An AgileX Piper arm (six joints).
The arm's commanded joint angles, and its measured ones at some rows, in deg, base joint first. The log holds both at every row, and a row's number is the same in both.
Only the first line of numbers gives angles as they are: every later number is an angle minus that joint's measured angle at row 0.
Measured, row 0: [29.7, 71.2, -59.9, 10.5, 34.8, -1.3]
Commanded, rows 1 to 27: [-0.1, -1.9, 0.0, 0.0, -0.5, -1.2]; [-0.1, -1.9, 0.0, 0.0, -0.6, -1.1]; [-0.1, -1.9, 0.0, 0.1, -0.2, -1.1]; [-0.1, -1.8, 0.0, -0.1, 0.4, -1.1]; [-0.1, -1.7, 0.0, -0.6, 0.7, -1.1]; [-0.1, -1.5, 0.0, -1.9, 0.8, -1.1]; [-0.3, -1.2, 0.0, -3.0, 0.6, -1.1]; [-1.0, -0.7, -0.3, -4.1, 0.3, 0.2]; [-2.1, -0.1, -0.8, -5.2, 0.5, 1.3]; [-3.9, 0.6, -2.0, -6.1, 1.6, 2.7]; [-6.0, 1.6, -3.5, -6.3, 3.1, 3.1]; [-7.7, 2.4, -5.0, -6.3, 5.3, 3.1]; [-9.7, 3.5, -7.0, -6.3, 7.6, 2.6]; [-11.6, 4.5, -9.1, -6.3, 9.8, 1.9]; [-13.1, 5.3, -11.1, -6.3, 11.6, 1.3]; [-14.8, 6.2, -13.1, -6.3, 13.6, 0.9]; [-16.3, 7.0, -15.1, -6.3, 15.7, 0.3]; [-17.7, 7.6, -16.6, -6.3, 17.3, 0.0]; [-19.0, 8.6, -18.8, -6.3, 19.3, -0.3]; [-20.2, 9.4, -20.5, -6.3, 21.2, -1.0]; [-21.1, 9.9, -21.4, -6.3, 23.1, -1.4]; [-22.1, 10.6, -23.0, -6.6, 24.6, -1.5]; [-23.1, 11.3, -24.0, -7.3, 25.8, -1.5]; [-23.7, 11.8, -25.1, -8.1, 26.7, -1.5]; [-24.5, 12.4, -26.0, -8.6, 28.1, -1.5]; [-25.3, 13.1, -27.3, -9.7, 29.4, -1.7]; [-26.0, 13.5, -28.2, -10.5, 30.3, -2.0]
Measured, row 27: [-22.9, 11.6, -24.5, -5.8, 25.9, -0.7]
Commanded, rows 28 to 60: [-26.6, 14.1, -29.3, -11.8, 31.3, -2.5]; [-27.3, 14.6, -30.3, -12.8, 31.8, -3.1]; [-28.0, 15.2, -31.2, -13.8, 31.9, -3.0]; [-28.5, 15.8, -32.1, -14.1, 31.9, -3.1]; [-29.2, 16.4, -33.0, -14.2, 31.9, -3.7]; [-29.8, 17.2, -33.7, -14.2, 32.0, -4.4]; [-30.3, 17.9, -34.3, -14.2, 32.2, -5.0]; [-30.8, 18.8, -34.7, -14.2, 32.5, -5.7]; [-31.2, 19.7, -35.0, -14.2, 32.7, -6.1]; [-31.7, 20.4, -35.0, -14.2, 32.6, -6.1]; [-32.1, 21.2, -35.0, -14.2, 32.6, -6.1]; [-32.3, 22.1, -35.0, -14.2, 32.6, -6.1]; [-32.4, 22.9, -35.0, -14.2, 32.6, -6.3]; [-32.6, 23.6, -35.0, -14.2, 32.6, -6.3]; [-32.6, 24.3, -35.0, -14.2, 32.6, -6.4]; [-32.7, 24.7, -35.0, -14.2, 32.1, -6.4]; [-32.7, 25.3, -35.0, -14.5, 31.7, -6.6]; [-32.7, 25.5, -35.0, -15.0, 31.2, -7.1]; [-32.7, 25.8, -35.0, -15.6, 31.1, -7.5]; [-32.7, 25.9, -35.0, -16.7, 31.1, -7.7]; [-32.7, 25.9, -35.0, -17.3, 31.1, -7.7]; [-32.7, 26.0, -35.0, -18.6, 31.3, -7.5]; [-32.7, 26.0, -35.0, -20.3, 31.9, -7.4]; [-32.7, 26.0, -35.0, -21.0, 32.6, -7.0]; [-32.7, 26.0, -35.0, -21.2, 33.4, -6.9]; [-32.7, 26.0, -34.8, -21.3, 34.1, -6.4]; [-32.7, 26.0, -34.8, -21.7, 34.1, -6.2]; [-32.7, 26.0, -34.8, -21.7, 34.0, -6.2]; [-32.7, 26.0, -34.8, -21.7, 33.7, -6.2]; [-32.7, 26.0, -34.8, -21.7, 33.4, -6.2]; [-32.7, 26.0, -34.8, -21.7, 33.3, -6.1]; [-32.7, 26.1, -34.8, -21.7, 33.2, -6.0]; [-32.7, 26.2, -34.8, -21.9, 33.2, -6.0]
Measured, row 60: [-31.7, 26.2, -34.5, -15.8, 33.9, -6.1]
